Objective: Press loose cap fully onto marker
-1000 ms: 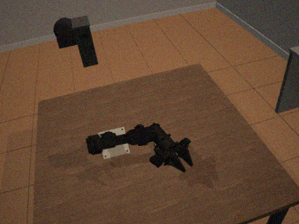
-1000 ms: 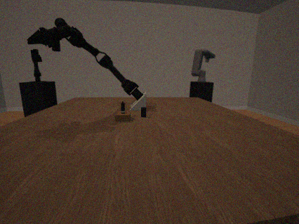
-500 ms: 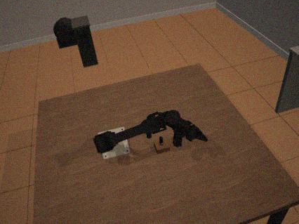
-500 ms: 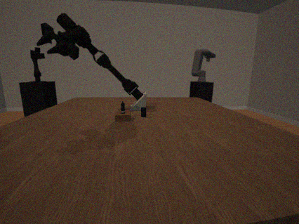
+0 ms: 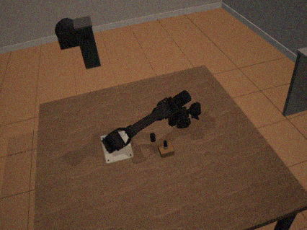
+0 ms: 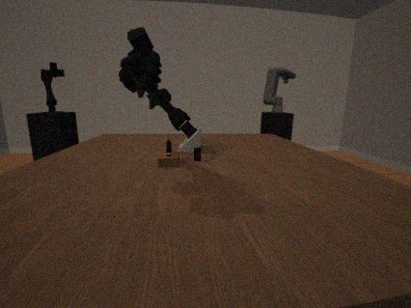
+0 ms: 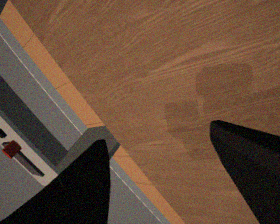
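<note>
My gripper tip is now 190 mm past the dark round cap, 160 mm to the right of it and 200 mm above it. The rest, counted from my gripper tip: dark marker (150 mm behind, 50 mm to the left, 160 mm below); wooden holder block (150 mm behind, 50 mm to the left, 210 mm below).
</note>
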